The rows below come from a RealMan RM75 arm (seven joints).
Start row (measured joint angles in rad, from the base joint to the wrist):
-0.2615, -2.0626, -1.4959, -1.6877, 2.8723, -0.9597, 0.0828
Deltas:
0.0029, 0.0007, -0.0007, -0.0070, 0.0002, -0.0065, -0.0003
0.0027, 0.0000, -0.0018, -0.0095, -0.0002, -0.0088, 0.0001
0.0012, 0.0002, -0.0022, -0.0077, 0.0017, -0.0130, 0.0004
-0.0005, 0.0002, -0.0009, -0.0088, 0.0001, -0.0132, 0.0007
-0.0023, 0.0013, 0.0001, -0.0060, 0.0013, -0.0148, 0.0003
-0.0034, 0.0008, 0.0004, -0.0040, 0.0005, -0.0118, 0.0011
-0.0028, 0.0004, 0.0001, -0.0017, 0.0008, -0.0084, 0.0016
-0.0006, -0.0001, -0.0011, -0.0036, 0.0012, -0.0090, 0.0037
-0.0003, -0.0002, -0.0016, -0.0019, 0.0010, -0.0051, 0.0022
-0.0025, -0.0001, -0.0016, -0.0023, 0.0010, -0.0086, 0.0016
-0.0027, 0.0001, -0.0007, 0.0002, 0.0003, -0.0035, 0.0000
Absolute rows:
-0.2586, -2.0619, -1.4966, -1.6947, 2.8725, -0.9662, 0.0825
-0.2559, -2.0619, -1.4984, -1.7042, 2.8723, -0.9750, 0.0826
-0.2547, -2.0617, -1.5006, -1.7119, 2.8740, -0.9880, 0.0830
-0.2552, -2.0615, -1.5015, -1.7207, 2.8741, -1.0012, 0.0837
-0.2575, -2.0602, -1.5014, -1.7267, 2.8754, -1.0160, 0.0840
-0.2609, -2.0594, -1.5010, -1.7307, 2.8759, -1.0278, 0.0851
-0.2637, -2.0590, -1.5009, -1.7324, 2.8767, -1.0362, 0.0867
-0.2643, -2.0591, -1.5020, -1.7360, 2.8779, -1.0452, 0.0904
-0.2646, -2.0593, -1.5036, -1.7379, 2.8789, -1.0503, 0.0926
-0.2671, -2.0594, -1.5052, -1.7402, 2.8799, -1.0589, 0.0942
-0.2698, -2.0593, -1.5059, -1.7400, 2.8802, -1.0624, 0.0942

